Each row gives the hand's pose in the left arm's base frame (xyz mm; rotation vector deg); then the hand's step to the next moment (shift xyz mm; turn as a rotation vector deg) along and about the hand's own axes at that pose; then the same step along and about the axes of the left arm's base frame.
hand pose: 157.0 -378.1 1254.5 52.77 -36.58 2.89
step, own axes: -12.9 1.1 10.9 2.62 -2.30 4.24
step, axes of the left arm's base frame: -16.2 -4.7 -1.3 0.75 -5.20 1.58
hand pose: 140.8 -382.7 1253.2 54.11 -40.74 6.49
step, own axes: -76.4 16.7 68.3 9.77 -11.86 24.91
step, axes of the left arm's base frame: -100.0 -26.8 -8.4 -0.54 -28.41 7.02
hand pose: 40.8 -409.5 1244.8 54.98 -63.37 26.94
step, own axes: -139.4 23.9 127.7 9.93 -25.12 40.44
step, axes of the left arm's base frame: -143.0 -76.2 -100.4 1.04 -48.48 3.63
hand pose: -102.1 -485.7 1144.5 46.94 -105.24 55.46
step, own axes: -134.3 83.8 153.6 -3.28 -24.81 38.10
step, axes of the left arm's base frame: -76.6 -73.3 -193.4 6.93 -44.39 -7.70
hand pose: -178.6 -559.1 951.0 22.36 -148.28 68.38
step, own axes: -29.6 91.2 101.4 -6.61 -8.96 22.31
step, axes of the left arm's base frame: -17.0 -17.1 -137.5 6.47 -21.90 -10.02
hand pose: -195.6 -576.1 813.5 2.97 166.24 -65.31
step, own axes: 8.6 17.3 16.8 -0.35 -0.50 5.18
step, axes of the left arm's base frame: -7.7 1.4 -24.4 0.38 -3.90 -3.44
